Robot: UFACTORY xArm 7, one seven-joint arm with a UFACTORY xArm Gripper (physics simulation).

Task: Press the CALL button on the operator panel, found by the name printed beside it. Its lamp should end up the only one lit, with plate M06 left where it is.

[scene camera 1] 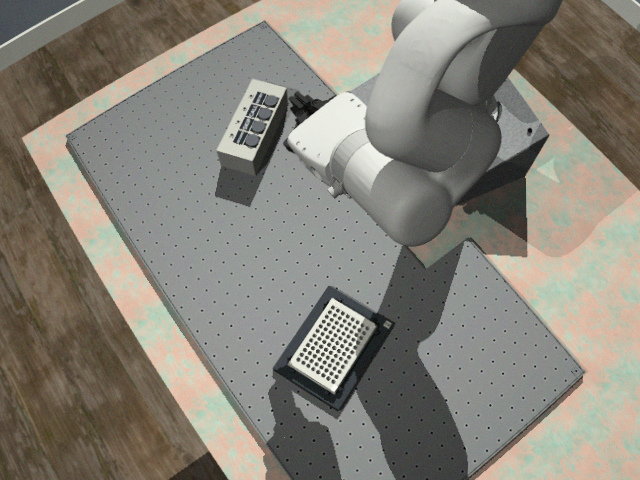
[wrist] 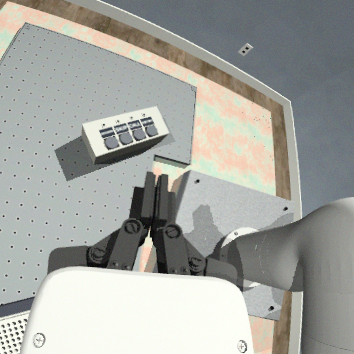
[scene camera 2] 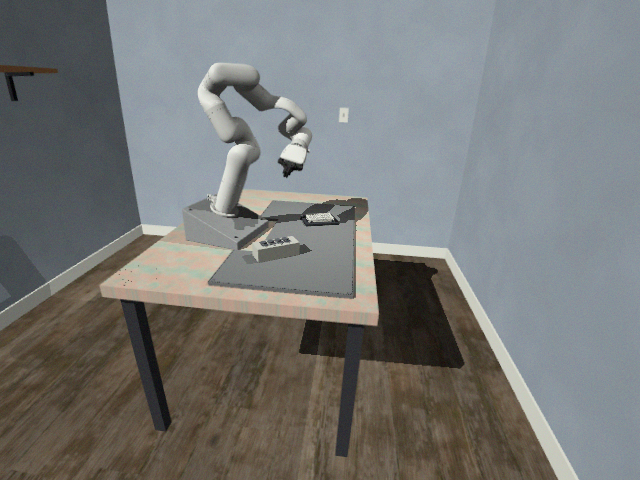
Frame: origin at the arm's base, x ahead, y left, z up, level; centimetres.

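Where they show: gripper, between the fingertips: [scene camera 1: 297, 102] [wrist: 154, 184] [scene camera 2: 285, 174]; arm's base, origin of its link: [wrist: 245, 256] [scene camera 2: 224, 209].
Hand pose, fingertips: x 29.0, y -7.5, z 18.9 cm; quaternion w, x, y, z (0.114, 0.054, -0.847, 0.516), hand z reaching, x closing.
Things, the pixels of their top centre, and the offset from my fingertips. "spot": a spot on its surface instead. Level surfaces: height alone.
- operator panel, centre of its top: [scene camera 1: 252, 117] [wrist: 128, 127] [scene camera 2: 276, 241] dx -0.9, dy -16.2, dz -22.1 cm
- CALL button, centre of its top: [scene camera 1: 264, 113] [wrist: 139, 133] dx -3.1, dy -15.5, dz -22.1 cm
- white well plate, centre of its top: [scene camera 1: 333, 343] [wrist: 15, 341] [scene camera 2: 319, 216] dx +12.7, dy +24.1, dz -25.0 cm
- dark holder, a spot on its surface: [scene camera 1: 341, 401] spot: dx +17.1, dy +31.7, dz -26.4 cm
- grey perforated board, height of its surface: dz -27.6 cm
The operator panel [scene camera 1: 237, 149] [scene camera 2: 279, 251] [wrist: 90, 142] is a pale box with four round dark buttons and a label beside each. The CALL button [scene camera 1: 264, 113] [wrist: 139, 133] seems to be the third from the left in the wrist view; its print is blurred. The small lamps by the labels look dark. My gripper [scene camera 1: 293, 102] [scene camera 2: 286, 175] [wrist: 154, 184] is shut and empty, high above the table, off the panel's button side. A white well plate [scene camera 1: 332, 345] [scene camera 2: 320, 217] [wrist: 12, 332] sits in a dark holder [scene camera 1: 341, 401]; no name is readable on it.
The grey perforated board [scene camera 1: 206, 258] [scene camera 2: 320, 273] [wrist: 40, 210] lies under the panel and the holder. The arm's grey base block [scene camera 1: 516, 124] [scene camera 2: 211, 229] [wrist: 200, 190] stands beside the board, near the panel. The arm casts a shadow near the plate.
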